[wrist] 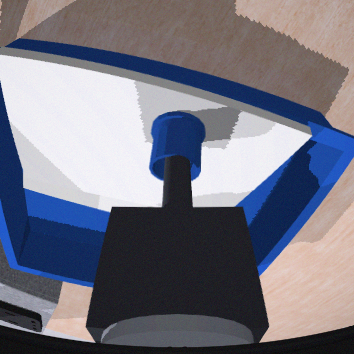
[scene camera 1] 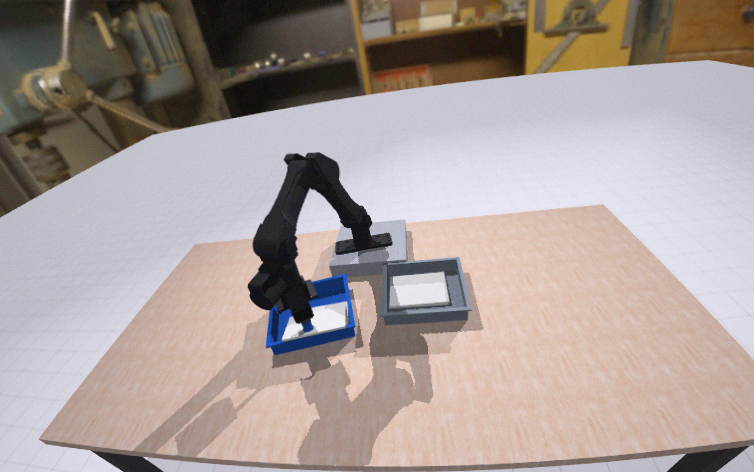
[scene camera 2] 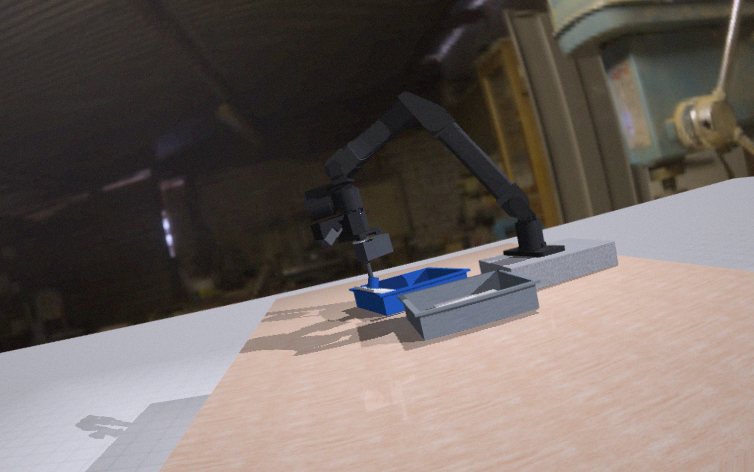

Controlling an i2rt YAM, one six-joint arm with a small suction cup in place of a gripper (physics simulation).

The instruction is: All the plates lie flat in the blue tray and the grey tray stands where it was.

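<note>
My suction cup presses on a white plate and holds it inside the blue tray. The plate fills most of the tray. Its end under the cup shows at about rim height in scene camera 2, so it may be slightly tilted. The grey tray stands to the right of the blue one, with another white plate lying flat in it.
The arm's grey base block stands just behind both trays. The trays sit on a wooden board laid on a white table.
</note>
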